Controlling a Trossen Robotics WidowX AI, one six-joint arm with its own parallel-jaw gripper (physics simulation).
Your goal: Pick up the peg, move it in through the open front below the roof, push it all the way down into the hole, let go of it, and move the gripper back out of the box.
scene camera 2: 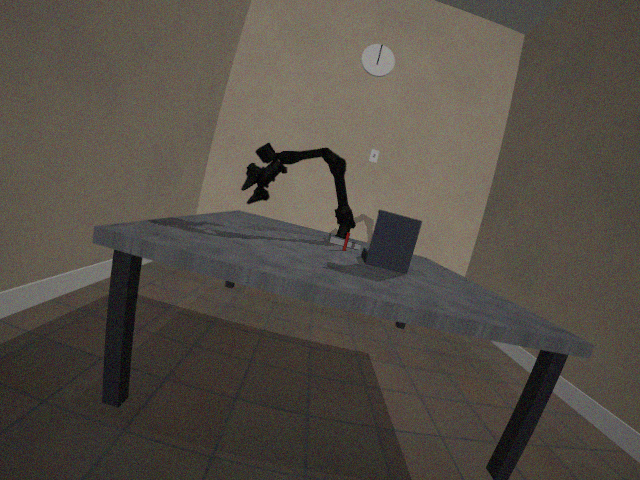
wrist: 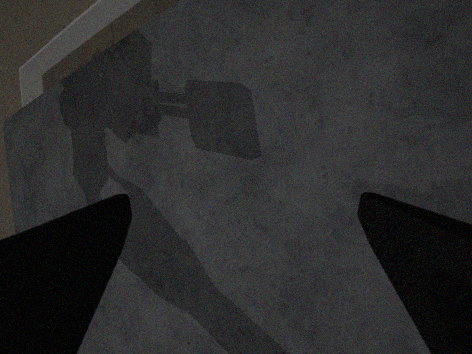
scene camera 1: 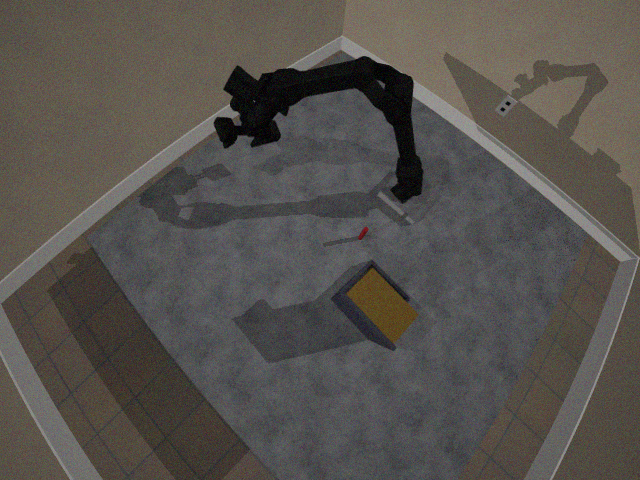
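Observation:
A thin red peg stands upright on the table, between the arm's base and the box. The box has dark blue-grey walls and a yellow roof; it stands on the table, and its hole and inside do not show. My gripper is open and empty, high above the table and well to the left of the peg in both scene views. The peg and the box do not show in the wrist view.
The table carries the arm's base, with a light strip beside it. Shadows of the arm and the box fall across the table top. A wall clock hangs behind the table.

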